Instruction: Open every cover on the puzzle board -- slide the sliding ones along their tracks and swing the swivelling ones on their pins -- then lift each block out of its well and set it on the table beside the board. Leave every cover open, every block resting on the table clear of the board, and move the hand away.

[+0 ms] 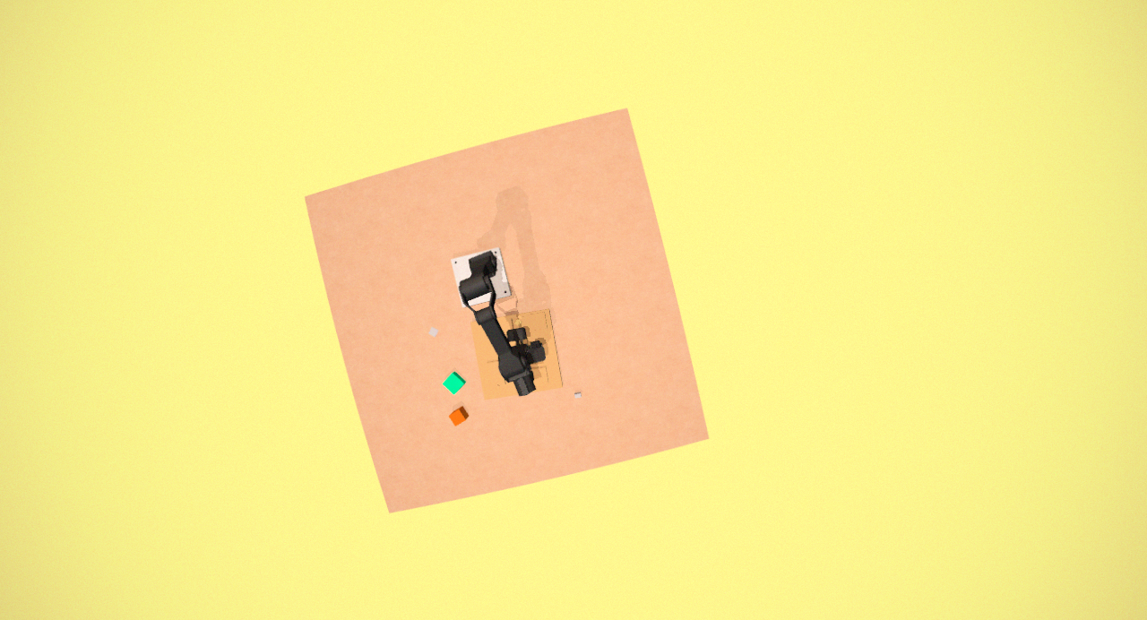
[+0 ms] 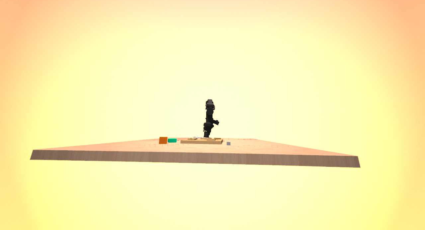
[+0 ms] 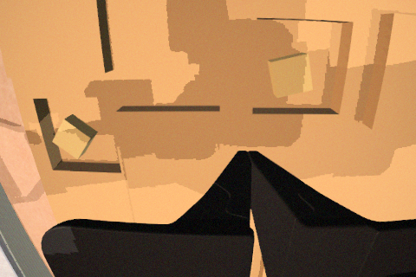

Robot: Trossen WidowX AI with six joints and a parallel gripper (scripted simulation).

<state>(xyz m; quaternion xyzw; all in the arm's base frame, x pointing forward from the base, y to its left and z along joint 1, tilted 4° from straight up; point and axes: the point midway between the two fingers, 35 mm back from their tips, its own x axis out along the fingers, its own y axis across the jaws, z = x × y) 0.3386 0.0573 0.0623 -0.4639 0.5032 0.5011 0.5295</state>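
Now: the tan puzzle board 4 cm below my gripper tip, 3 cm to the right of it and 1 cm ahead of it. Round my gripper tip: grey cube: 21 cm ahead, 15 cm to the left, 5 cm below; then green block: 29 cm to the right, 6 cm ahead, 4 cm below; then orange block: 30 cm to the right, 18 cm ahead, 3 cm below.
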